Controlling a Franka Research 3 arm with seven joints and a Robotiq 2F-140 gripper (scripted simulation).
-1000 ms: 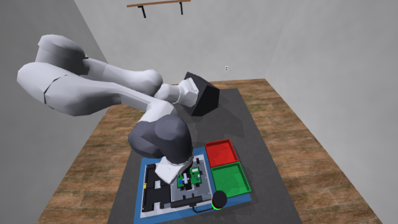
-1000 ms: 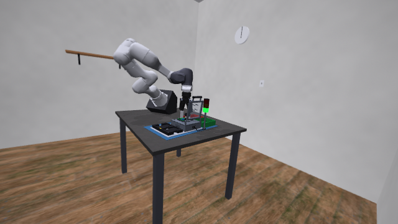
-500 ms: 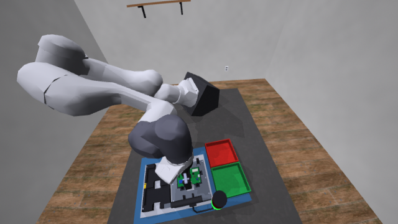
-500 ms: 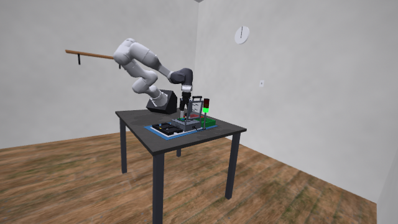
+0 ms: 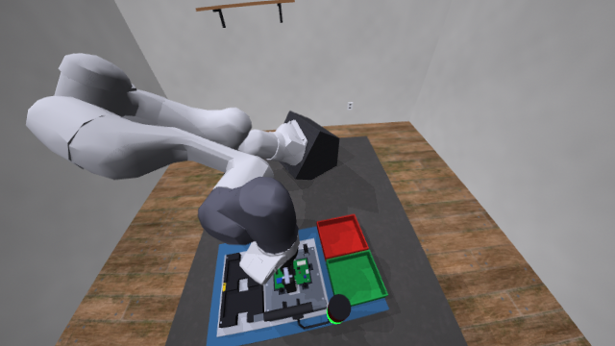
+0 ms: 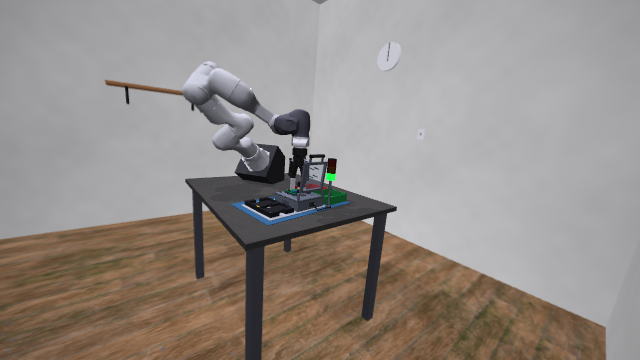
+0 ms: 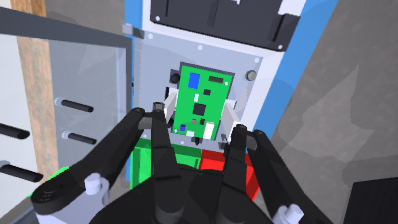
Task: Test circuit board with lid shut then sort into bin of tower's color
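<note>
The green circuit board is 2 cm below my hand. Round my hand: latch hook (5 cm behind, 6 cm to the left, 1 cm below); then clear lid (11 cm ahead, 1 cm to the right, 9 cm above); then dark plate (1 cm ahead, 1 cm to the left, 2 cm below).
</note>
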